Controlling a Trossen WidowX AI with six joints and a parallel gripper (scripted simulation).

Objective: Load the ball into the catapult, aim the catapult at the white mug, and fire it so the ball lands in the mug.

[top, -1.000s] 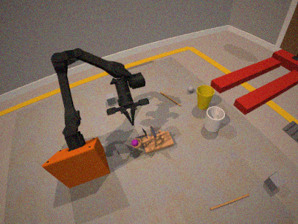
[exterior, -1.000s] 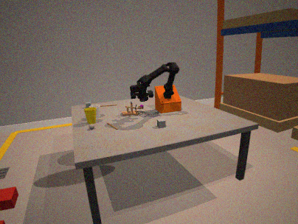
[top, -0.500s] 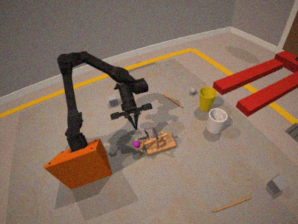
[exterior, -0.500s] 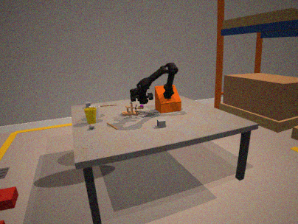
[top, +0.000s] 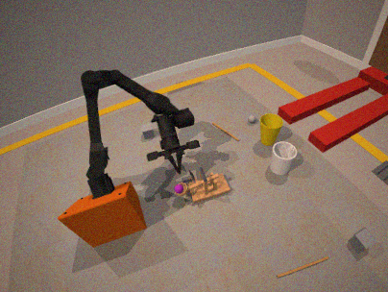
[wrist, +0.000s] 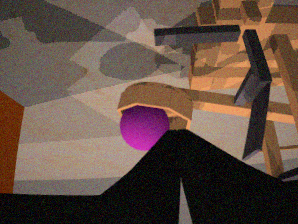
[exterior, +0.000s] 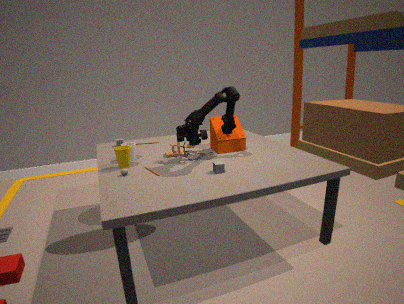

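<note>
The purple ball lies 20 mm behind my gripper tip, 40 mm to the right of it and 20 mm below it. Also, from my gripper tip: wooden catapult: 50 mm ahead, 30 mm to the right, 30 mm below; then white mug: 390 mm ahead, 60 mm to the right, 60 mm below; then yellow cup: 430 mm ahead, 90 mm to the left, 50 mm below.
</note>
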